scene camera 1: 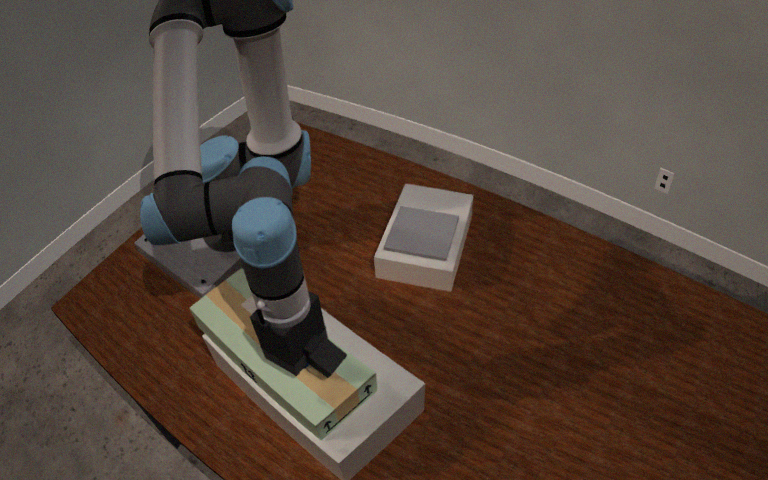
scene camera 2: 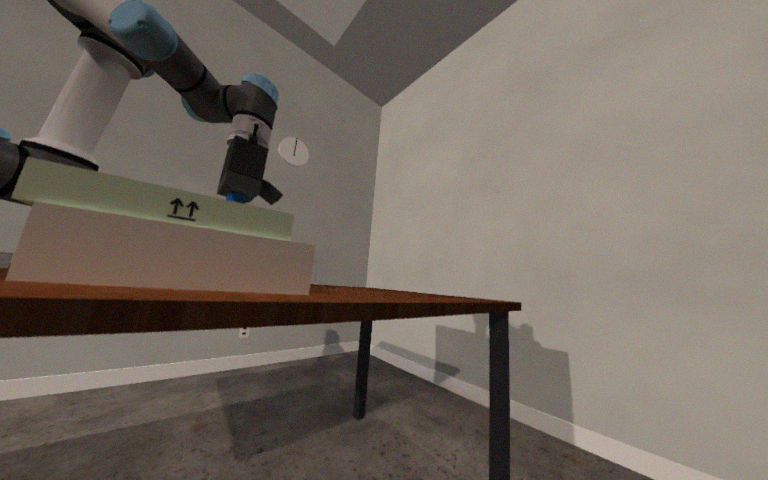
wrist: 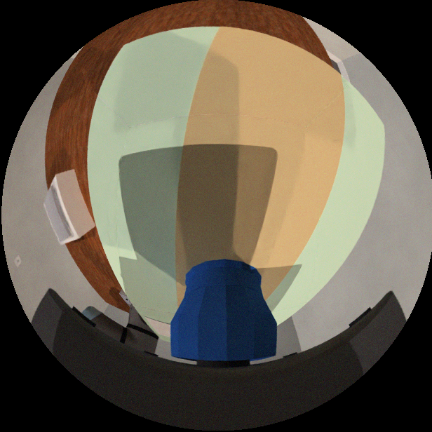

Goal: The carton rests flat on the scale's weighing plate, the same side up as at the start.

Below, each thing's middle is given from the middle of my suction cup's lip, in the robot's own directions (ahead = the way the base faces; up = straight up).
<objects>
Now: suction cup 6 cm past the carton [scene camera 1: 320, 404], 4 cm above it and 1 cm to the right of it. Round my suction cup: scale [scene camera 1: 422, 245] (46 cm to the left, 13 cm below, 3 cm behind); white block [scene camera 2: 59, 244] (12 cm below, 3 cm to the left, 2 cm behind).
</objects>
